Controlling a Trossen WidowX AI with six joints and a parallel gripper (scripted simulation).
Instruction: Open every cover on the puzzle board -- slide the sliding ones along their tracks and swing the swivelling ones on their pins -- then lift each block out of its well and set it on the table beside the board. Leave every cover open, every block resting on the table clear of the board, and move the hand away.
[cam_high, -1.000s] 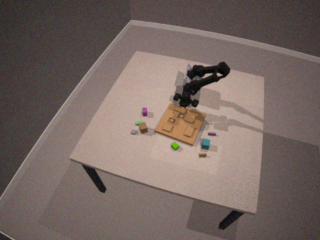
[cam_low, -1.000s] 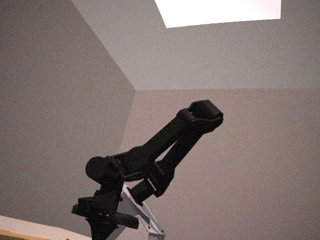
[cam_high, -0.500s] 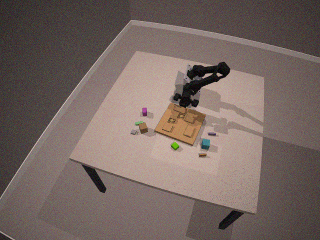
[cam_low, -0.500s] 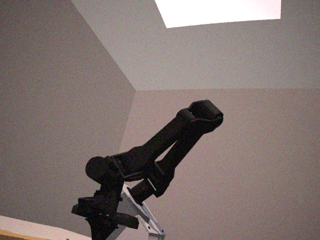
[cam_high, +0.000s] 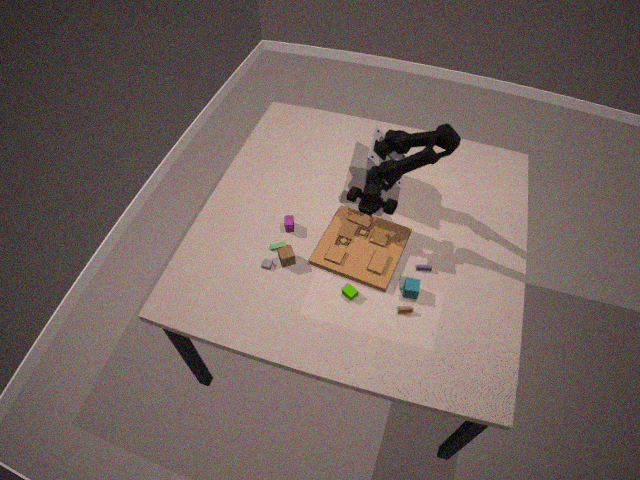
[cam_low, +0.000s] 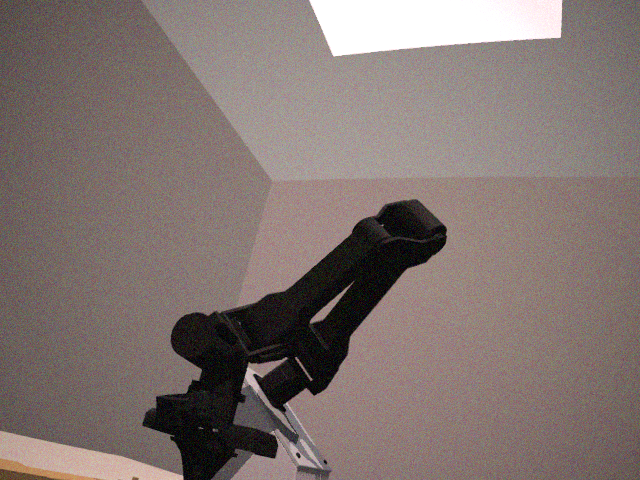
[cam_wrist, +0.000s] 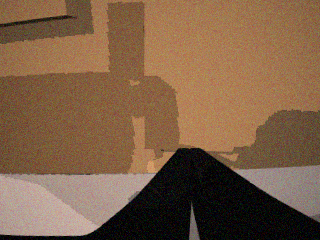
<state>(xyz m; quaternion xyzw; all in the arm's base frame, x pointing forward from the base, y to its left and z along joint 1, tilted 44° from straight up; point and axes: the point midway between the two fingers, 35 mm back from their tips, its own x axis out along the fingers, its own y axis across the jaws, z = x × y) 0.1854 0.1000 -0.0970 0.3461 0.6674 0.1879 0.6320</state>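
My gripper tip is 12 cm short of the tan puzzle board, 1 cm to the left of it and 1 cm above it. The rest, counted from my gripper tip: magenta block (10 cm ahead, 30 cm to the right, 1 cm below); then bright green cube (35 cm ahead, 1 cm to the right, 2 cm below); then purple object (18 cm ahead, 23 cm to the left, 2 cm below).
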